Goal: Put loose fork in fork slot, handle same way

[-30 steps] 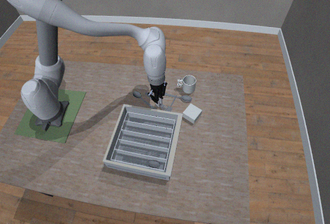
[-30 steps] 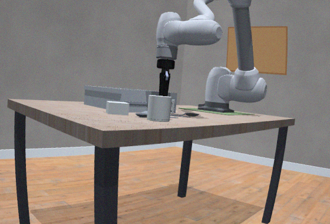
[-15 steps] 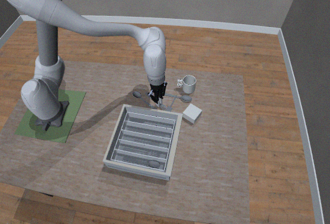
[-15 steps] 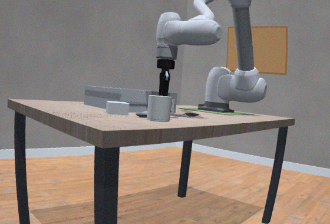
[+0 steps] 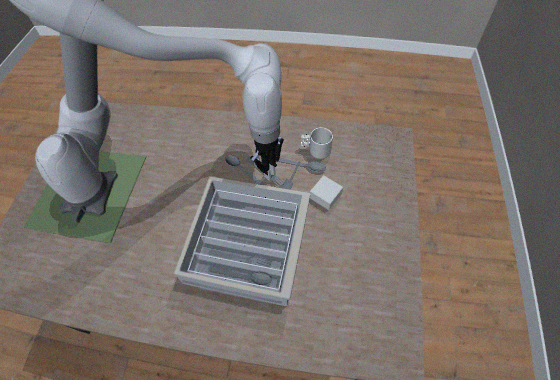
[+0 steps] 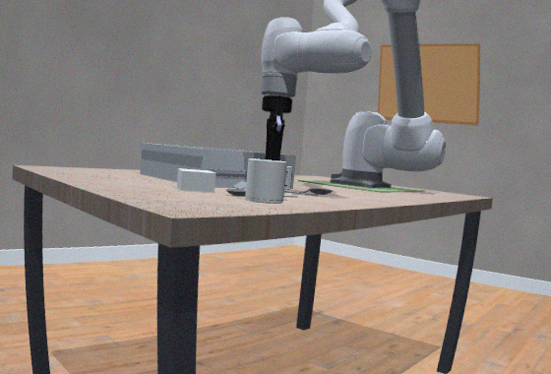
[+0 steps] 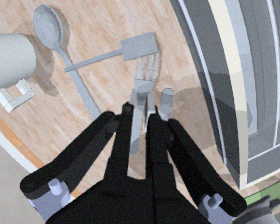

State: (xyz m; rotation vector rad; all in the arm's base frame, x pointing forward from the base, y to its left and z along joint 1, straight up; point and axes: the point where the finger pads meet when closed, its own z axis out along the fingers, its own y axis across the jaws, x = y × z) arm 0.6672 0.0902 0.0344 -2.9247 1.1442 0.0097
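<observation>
Now: the tray 6 cm behind my hand, 26 cm to the right of it and 1 cm above it. Round my hand: white box: 20 cm ahead, 7 cm to the right, 2 cm below; then white mug: 18 cm ahead, 13 cm to the left.
</observation>
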